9 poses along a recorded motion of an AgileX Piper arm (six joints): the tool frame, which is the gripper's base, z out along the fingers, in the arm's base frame.
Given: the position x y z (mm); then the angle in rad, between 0 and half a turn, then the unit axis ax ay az.
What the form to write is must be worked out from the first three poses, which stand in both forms.
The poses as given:
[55 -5 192 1.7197 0.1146 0.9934 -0.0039]
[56 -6 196 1.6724 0.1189 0.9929 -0.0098]
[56 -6 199 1.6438 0.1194 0.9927 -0.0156]
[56 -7 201 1.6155 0.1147 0.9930 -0.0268]
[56 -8 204 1.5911 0.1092 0.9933 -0.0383]
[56 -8 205 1.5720 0.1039 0.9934 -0.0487]
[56 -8 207 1.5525 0.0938 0.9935 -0.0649]
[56 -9 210 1.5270 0.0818 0.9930 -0.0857]
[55 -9 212 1.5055 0.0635 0.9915 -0.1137]
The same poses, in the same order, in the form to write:
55 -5 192; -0.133 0.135 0.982; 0.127 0.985 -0.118; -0.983 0.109 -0.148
56 -6 196; -0.086 0.140 0.986; 0.120 0.984 -0.129; -0.989 0.108 -0.101
56 -6 199; -0.058 0.143 0.988; 0.112 0.984 -0.136; -0.992 0.102 -0.073
56 -7 201; -0.031 0.146 0.989; 0.092 0.986 -0.142; -0.995 0.087 -0.044
56 -8 204; -0.008 0.149 0.989; 0.072 0.986 -0.148; -0.997 0.070 -0.019
56 -8 205; 0.010 0.152 0.988; 0.055 0.987 -0.152; -0.998 0.055 0.001
56 -8 207; 0.027 0.156 0.987; 0.027 0.987 -0.157; -0.999 0.030 0.022
56 -9 210; 0.050 0.163 0.985; -0.008 0.987 -0.163; -0.999 0.000 0.051
55 -9 212; 0.069 0.172 0.983; -0.055 0.984 -0.169; -0.996 -0.042 0.077

